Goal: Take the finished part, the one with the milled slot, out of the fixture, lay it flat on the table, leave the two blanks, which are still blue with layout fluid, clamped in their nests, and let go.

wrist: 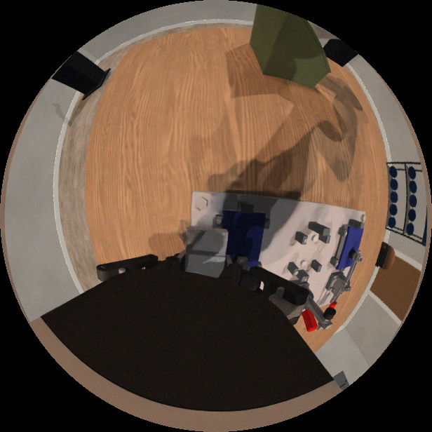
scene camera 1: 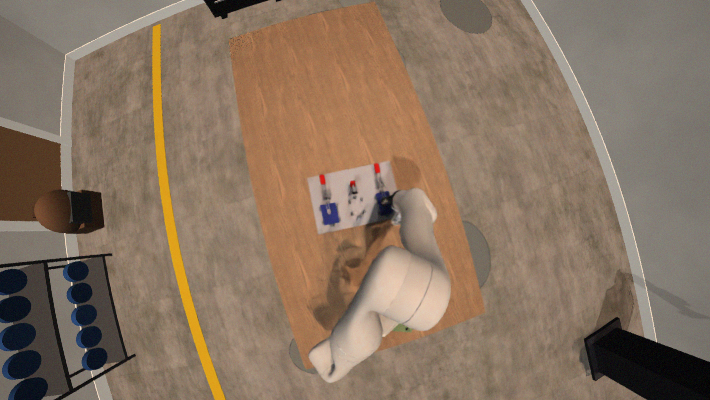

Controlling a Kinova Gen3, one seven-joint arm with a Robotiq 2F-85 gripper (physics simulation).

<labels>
same spot on fixture plate: (wrist: 287, 215) = (scene camera 1: 371, 217)
</labels>
